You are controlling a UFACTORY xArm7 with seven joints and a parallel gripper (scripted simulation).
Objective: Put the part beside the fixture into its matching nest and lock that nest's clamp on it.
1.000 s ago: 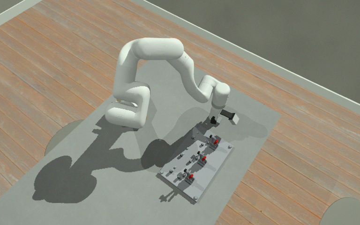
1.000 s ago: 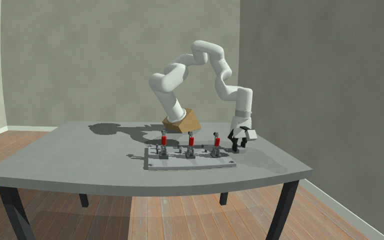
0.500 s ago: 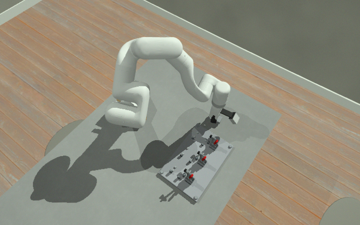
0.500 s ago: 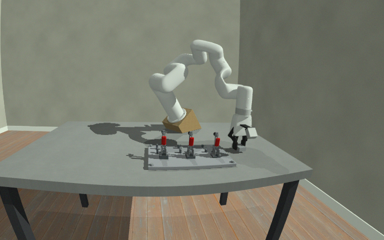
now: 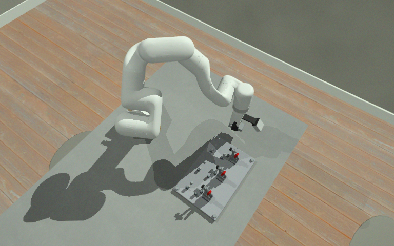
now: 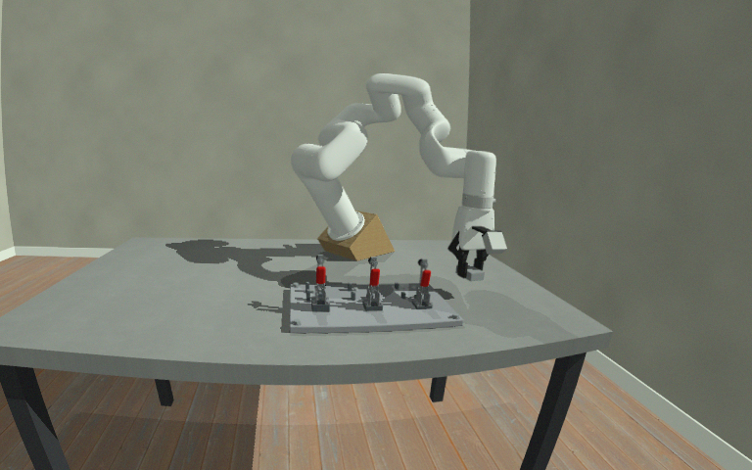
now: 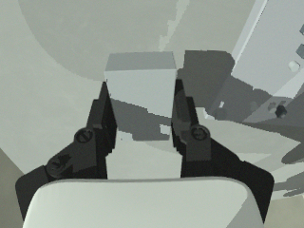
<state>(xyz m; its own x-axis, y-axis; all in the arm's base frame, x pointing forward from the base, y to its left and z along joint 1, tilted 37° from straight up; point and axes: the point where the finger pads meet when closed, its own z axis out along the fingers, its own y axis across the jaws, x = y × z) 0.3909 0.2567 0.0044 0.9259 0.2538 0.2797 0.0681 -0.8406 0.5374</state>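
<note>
Now: the fixture plate 30 mm ahead of my hand, 260 mm to the right of it and 60 mm below it. The rest, counted from my hand: part: 10 mm below.
</note>
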